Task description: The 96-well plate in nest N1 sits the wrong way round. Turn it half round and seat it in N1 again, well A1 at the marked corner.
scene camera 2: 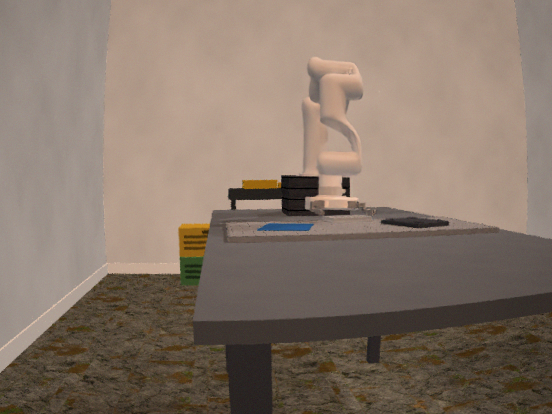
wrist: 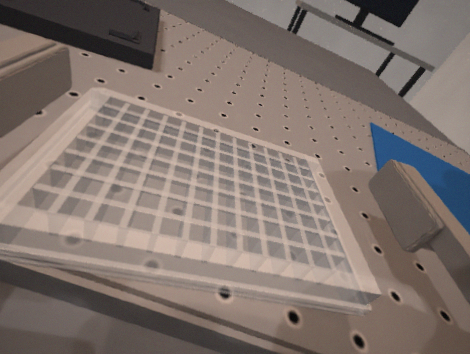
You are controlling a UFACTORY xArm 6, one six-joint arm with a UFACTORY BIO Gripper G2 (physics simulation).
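Observation:
The clear 96-well plate (scene camera 2: 346, 218) (wrist: 200, 185) lies flat on the perforated board, apart from the dark nest. The black nest (scene camera 2: 415, 222) (wrist: 90, 25) bears no plate; part of it shows at the upper left in the wrist view, with a raised corner bracket. Its label and marked corner cannot be read, nor can well A1 be told. My gripper (scene camera 2: 341, 209) (wrist: 221, 146) is open and empty, low over the plate. In the wrist view one finger is at the upper left and the other to the right of the plate.
A blue rectangle (scene camera 2: 286, 227) (wrist: 442, 182) lies on the perforated board (scene camera 2: 240, 235) (wrist: 260, 117), beyond the right finger in the wrist view. A stack of black boxes (scene camera 2: 295, 195) stands behind the board. Yellow and green crates (scene camera 2: 192, 245) stand beyond the table (scene camera 2: 360, 275).

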